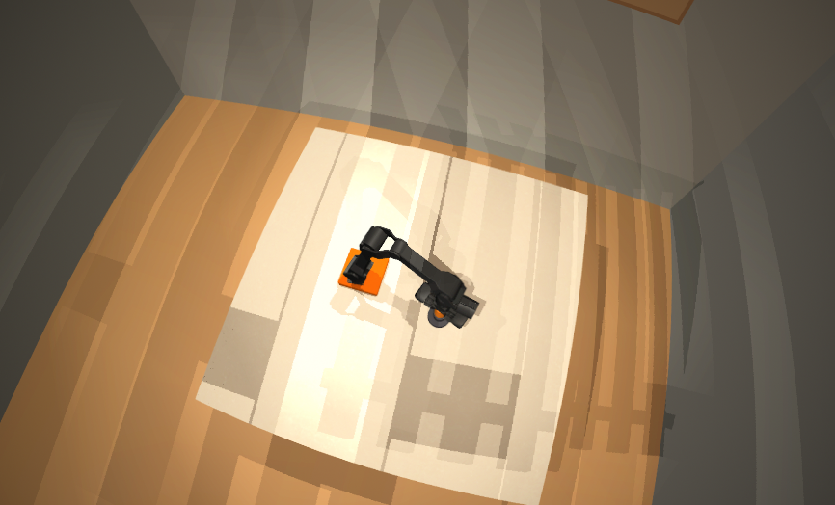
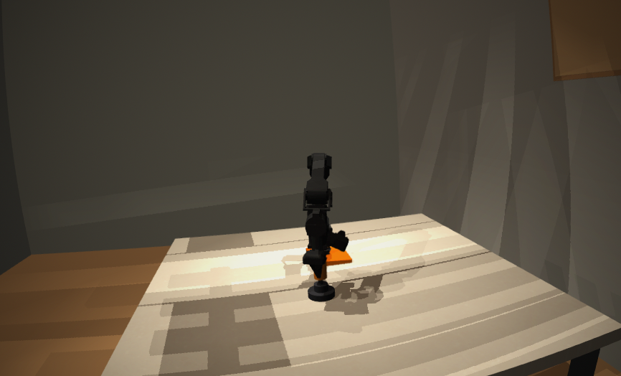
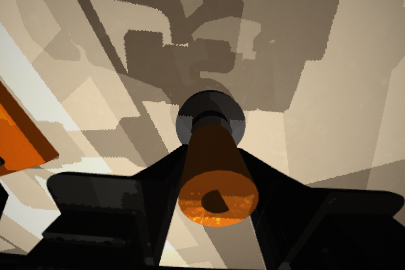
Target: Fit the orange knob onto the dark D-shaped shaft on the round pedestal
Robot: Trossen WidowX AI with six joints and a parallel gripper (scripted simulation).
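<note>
Right now my gripper tip is 2 cm below the orange knob. Round my gripper tip: dark round pedestal (4 cm below).
</note>
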